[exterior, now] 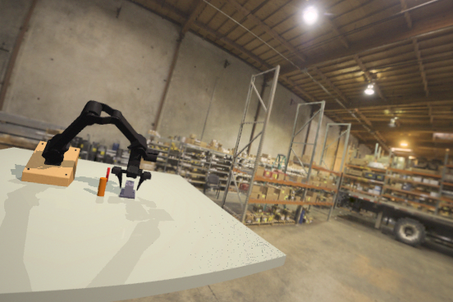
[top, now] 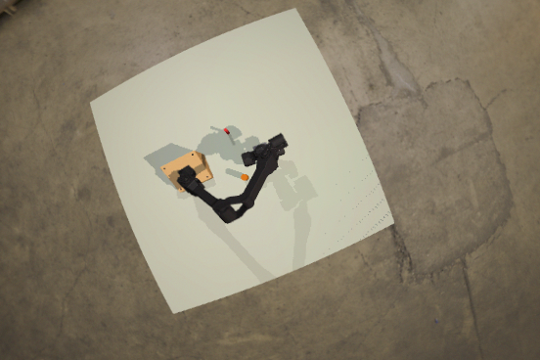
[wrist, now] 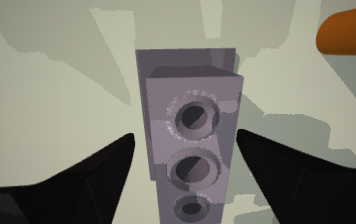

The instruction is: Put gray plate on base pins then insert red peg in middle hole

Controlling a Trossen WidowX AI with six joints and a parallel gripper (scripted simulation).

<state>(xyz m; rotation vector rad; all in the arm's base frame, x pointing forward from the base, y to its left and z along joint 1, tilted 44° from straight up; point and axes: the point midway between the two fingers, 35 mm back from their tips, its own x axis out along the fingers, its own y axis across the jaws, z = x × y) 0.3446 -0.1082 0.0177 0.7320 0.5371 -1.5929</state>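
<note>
The gray plate lies 2 cm above my gripper tip. Also, from my gripper tip: gray base (2 cm below); then red peg (18 cm to the left, 10 cm behind, 2 cm above); then orange peg (12 cm behind, 5 cm to the right, 2 cm above).
</note>
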